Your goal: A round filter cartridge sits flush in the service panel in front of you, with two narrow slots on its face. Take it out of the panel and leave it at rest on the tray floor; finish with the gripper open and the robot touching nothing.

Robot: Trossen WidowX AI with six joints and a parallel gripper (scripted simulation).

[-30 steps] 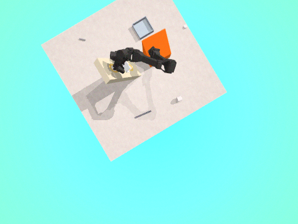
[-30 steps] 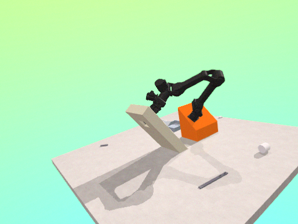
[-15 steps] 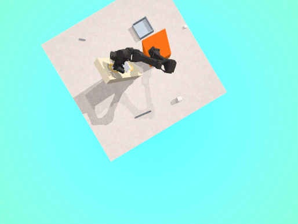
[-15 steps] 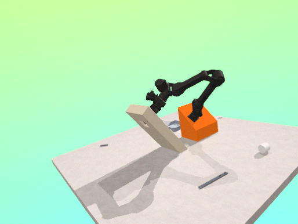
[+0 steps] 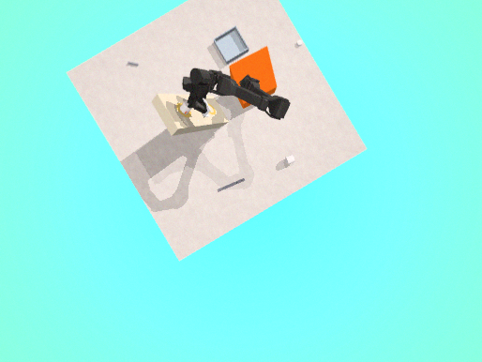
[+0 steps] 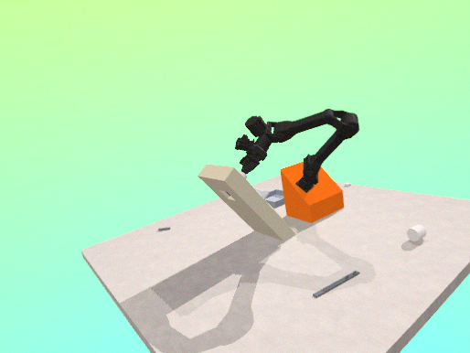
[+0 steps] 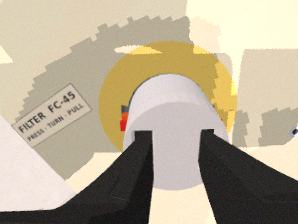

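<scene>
Now: the cream service panel 10 cm below my gripper tip and 1 cm behind it. Also, from my gripper tip: small grey bar (51 cm to the right, 27 cm below, 9 cm ahead); then grey tray (43 cm behind, 27 cm below, 23 cm to the right); then round filter cartridge (1 cm below, 1 cm ahead).
</scene>
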